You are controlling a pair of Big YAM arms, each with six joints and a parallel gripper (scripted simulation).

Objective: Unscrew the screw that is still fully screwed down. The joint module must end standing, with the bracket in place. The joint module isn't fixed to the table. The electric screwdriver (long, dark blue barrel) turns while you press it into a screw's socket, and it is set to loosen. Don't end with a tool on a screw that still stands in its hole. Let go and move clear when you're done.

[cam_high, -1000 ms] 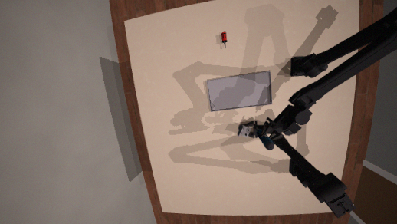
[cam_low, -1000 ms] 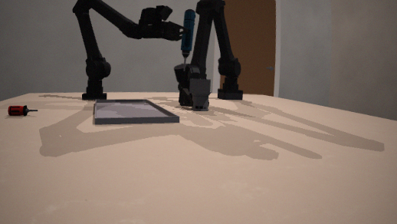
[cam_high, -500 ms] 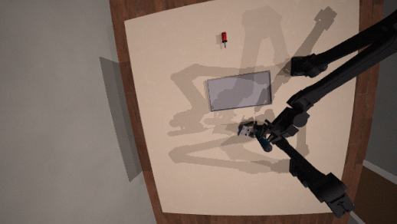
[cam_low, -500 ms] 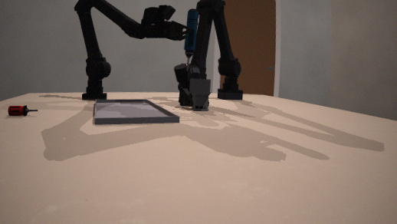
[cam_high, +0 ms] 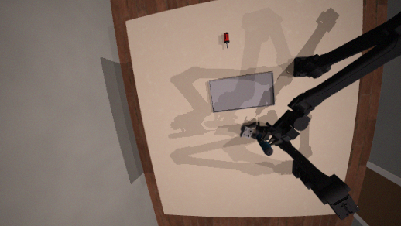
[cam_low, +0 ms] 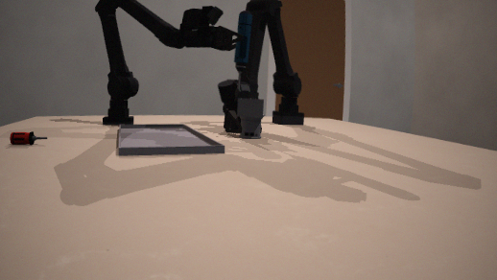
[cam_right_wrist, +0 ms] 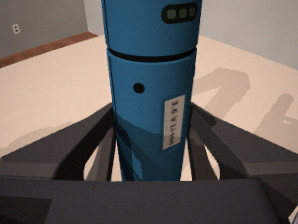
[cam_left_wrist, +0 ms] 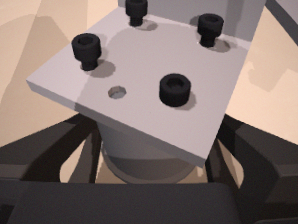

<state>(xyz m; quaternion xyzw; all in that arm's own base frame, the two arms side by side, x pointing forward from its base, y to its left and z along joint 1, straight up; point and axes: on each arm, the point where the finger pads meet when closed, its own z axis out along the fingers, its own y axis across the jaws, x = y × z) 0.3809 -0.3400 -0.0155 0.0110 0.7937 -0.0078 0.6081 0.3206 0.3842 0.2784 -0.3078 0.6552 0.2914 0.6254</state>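
The grey joint module lies 10 mm above my left hand. Round my left hand: grey bracket 50 mm above; then screwdriver bit 40 mm behind, 30 mm to the right, 140 mm above; then shallow grey tray 10 mm ahead, 260 mm to the right, 20 mm below.
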